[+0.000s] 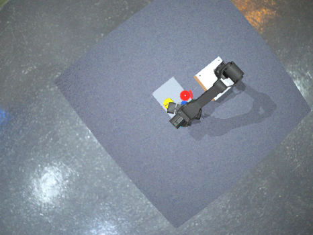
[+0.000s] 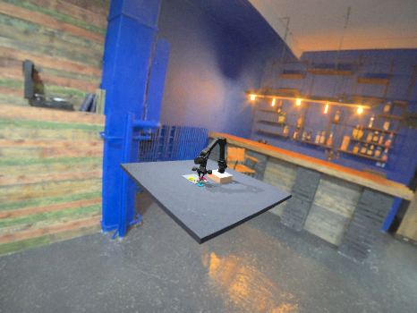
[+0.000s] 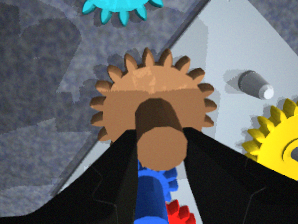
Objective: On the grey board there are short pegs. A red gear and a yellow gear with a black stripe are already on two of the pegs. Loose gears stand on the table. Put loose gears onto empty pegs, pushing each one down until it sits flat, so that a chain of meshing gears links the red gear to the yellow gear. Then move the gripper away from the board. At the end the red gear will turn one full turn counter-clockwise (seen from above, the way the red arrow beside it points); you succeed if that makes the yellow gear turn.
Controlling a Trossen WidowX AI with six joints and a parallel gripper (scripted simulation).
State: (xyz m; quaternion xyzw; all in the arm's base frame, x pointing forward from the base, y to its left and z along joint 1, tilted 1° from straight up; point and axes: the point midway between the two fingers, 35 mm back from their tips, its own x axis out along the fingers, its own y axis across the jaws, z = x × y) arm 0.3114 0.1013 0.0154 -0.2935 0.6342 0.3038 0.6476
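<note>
The orange gear is 10 mm below my gripper tip. From my gripper tip the other things lie so: blue gear: 30 mm behind, 30 mm to the right, 10 mm below; then cyan gear: 30 mm ahead, 60 mm to the left, 20 mm below; then red gear: 60 mm behind, 70 mm to the right, 20 mm below.
</note>
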